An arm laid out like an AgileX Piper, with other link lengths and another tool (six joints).
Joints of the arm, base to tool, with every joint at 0 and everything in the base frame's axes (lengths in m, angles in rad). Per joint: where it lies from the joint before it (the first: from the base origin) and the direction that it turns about. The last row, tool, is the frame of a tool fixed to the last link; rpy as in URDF.
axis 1: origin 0 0 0.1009 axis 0 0 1
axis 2: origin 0 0 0 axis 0 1 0
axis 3: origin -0.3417 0 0.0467 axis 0 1 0
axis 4: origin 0.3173 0 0.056 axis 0.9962 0 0.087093
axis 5: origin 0 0 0 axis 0 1 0
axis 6: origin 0.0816 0 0.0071 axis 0.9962 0 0.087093
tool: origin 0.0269 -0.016 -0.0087 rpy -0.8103 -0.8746 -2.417
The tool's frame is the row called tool.
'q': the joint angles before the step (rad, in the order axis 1, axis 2, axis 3, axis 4, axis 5, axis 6). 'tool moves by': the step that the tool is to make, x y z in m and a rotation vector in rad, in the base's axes. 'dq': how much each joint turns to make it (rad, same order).
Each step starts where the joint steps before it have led.
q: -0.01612 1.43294 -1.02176 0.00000 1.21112 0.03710
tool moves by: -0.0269 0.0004 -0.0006 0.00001 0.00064 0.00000
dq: -0.00012 -0.07824 0.07663 0.00000 0.00225 -0.00012
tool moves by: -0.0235 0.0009 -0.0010 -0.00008 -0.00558 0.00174
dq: 0.00203 -0.07181 0.06571 -0.00001 0.00052 0.00029
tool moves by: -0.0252 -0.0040 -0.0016 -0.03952 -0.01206 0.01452
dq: -0.00006 -0.08120 0.07119 -0.04125 -0.00265 -0.00189
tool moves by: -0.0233 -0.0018 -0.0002 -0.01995 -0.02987 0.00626
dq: -0.00004 -0.08507 0.06130 -0.02050 -0.00639 -0.00003
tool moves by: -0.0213 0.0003 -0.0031 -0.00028 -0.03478 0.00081
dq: -0.00015 -0.08155 0.06009 0.00002 -0.01335 -0.00017
